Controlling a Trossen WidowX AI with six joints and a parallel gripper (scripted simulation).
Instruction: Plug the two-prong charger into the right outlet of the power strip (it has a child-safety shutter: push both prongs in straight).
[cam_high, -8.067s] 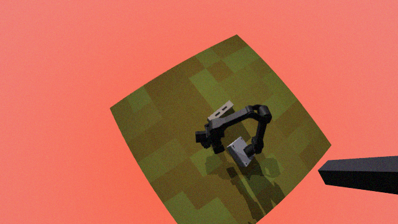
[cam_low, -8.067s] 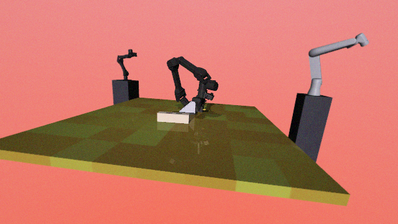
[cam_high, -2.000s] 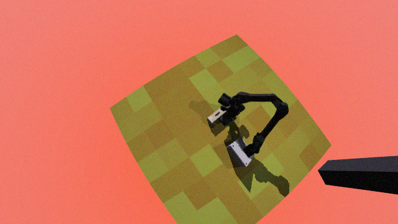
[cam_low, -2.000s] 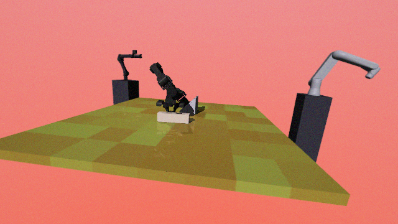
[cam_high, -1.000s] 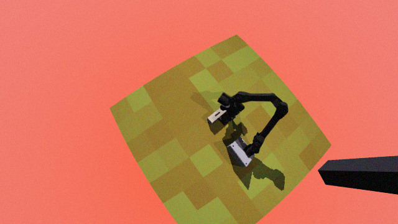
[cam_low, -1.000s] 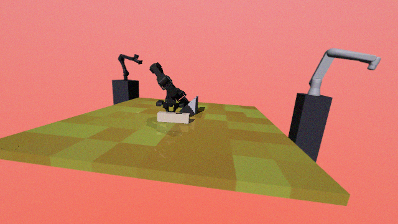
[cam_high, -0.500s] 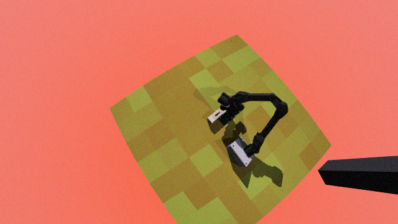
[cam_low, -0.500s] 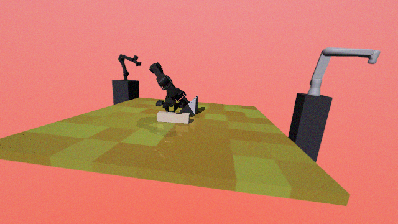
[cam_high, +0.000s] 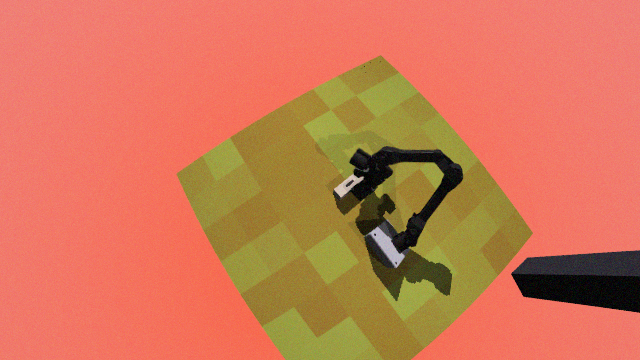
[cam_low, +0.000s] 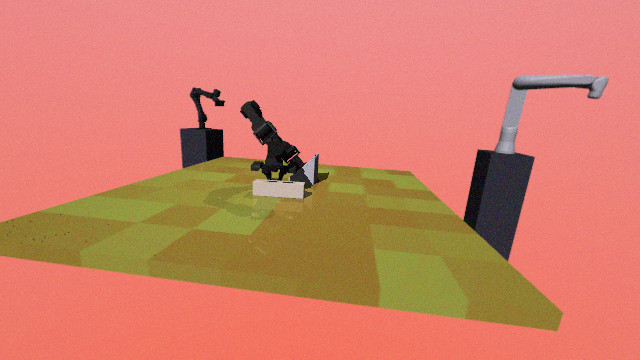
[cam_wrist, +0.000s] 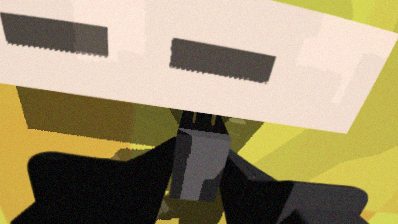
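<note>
My gripper tip is now 20 mm short of the dark two-prong charger and 10 mm below it.
</note>
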